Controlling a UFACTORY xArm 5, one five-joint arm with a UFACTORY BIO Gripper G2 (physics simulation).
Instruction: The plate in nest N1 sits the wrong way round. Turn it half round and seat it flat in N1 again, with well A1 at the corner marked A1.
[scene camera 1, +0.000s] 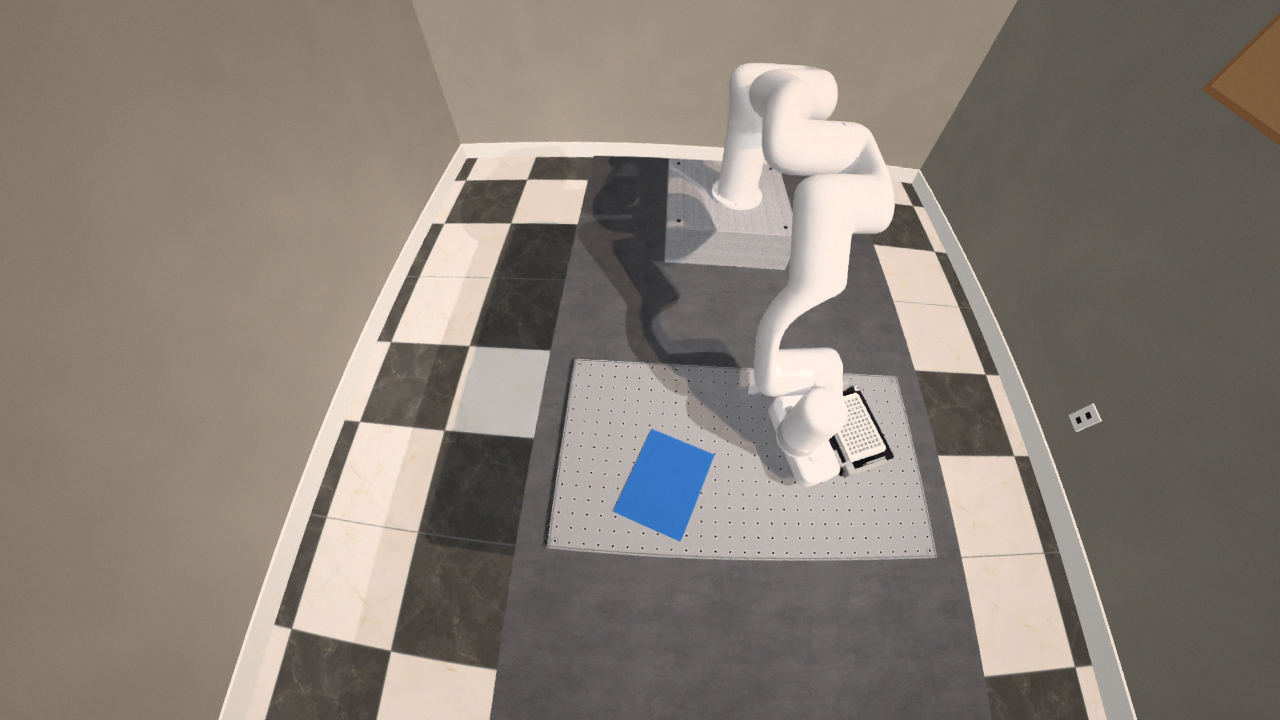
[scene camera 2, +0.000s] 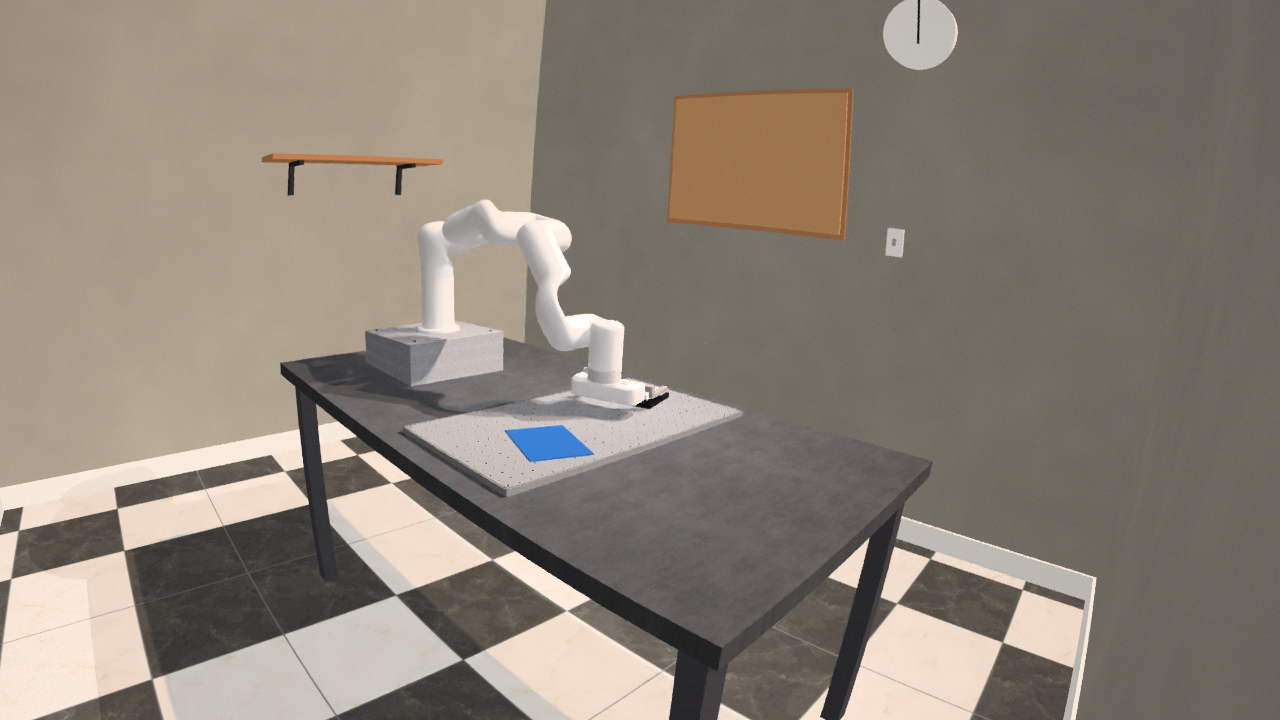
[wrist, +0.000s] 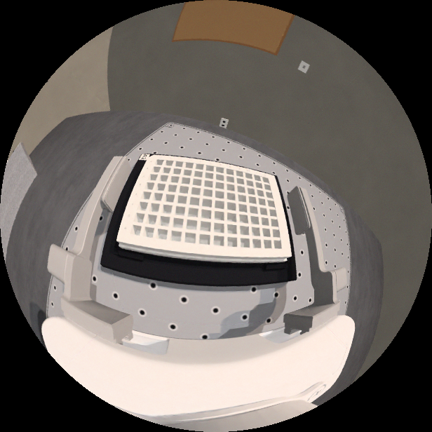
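The white many-welled plate (scene camera 1: 863, 428) (wrist: 205, 204) lies over the black nest (scene camera 1: 872, 464) (scene camera 2: 656, 402) (wrist: 200, 274) at the right of the perforated board. In the wrist view a wider black strip shows along its near side. Whether it sits fully down cannot be told. A small printed label (wrist: 144, 157) is at the far left corner; its print is too small to read. Which plate corner is well A1 cannot be told. My gripper (wrist: 207, 198) is open, with one finger on each side of the plate and visible gaps between them.
A blue sheet (scene camera 1: 664, 484) (scene camera 2: 548, 443) lies on the left part of the perforated board (scene camera 1: 760, 528) (scene camera 2: 707, 410). The arm's grey base block (scene camera 1: 726, 248) (scene camera 2: 456, 356) stands behind the board on the dark table (scene camera 1: 733, 635) (scene camera 2: 716, 528).
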